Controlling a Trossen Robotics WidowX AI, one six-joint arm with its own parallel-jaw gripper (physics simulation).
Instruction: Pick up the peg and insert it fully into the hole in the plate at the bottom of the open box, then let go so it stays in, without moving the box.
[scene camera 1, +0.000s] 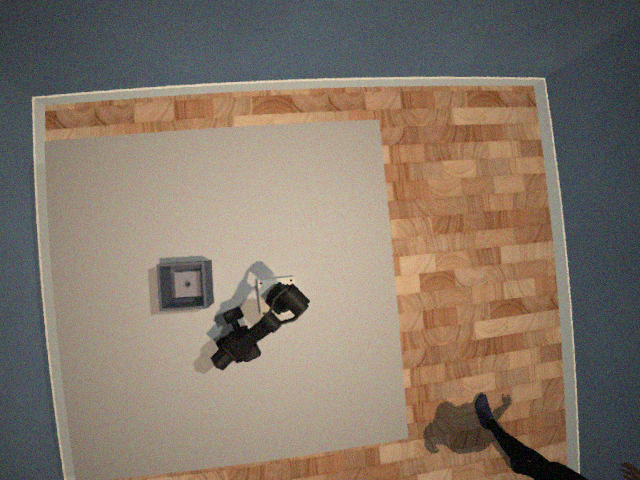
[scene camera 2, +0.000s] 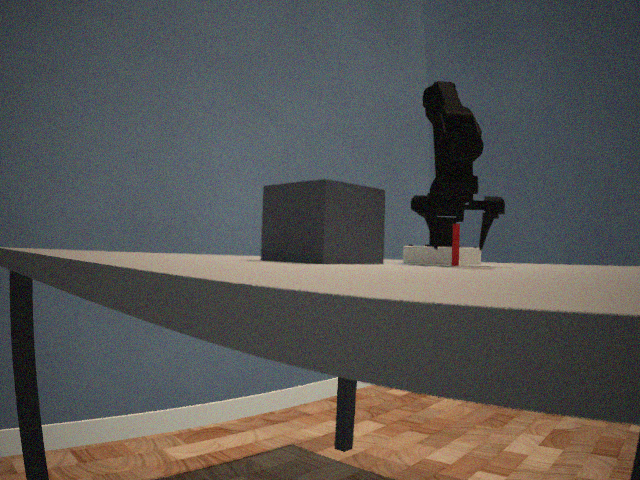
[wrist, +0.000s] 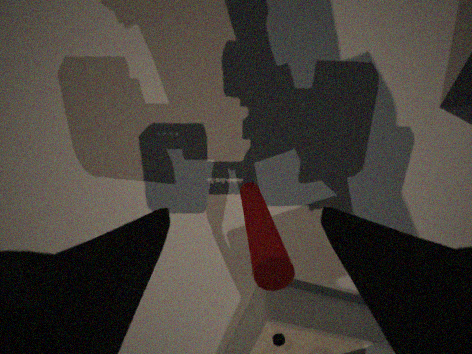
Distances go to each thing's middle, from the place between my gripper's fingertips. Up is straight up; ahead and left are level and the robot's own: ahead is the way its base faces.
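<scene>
The red peg (wrist: 272, 268) has my hand 10 mm below it. The grey box (scene camera 1: 167, 299) is 210 mm ahead of my hand, 160 mm to the right of it and 40 mm above it. As for the pale plate (scene camera 1: 182, 289), I find it 210 mm ahead of my hand and 160 mm to the right of it.
</scene>
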